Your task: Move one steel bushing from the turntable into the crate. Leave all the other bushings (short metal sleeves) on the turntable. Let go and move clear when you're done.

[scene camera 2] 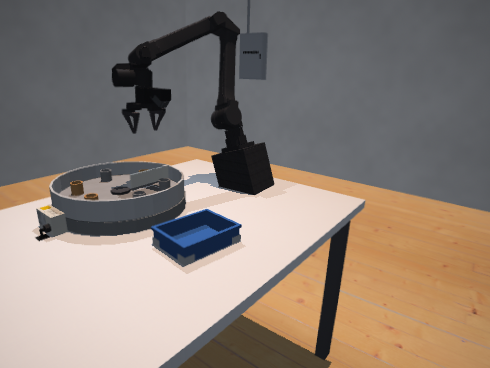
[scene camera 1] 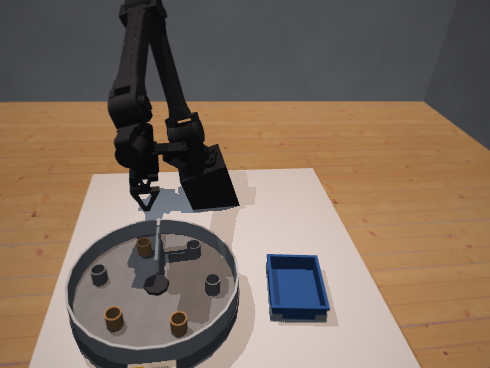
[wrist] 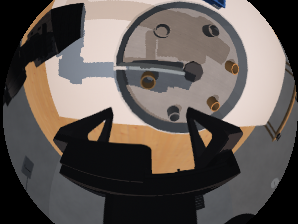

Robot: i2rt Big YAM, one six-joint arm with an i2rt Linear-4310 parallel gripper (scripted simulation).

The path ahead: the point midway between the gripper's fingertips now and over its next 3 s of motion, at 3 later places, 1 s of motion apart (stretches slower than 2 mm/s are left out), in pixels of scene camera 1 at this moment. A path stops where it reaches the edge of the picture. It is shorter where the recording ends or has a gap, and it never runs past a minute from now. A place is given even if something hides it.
My gripper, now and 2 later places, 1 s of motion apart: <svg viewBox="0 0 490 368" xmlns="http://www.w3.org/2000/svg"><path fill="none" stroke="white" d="M146 199L137 223L132 231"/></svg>
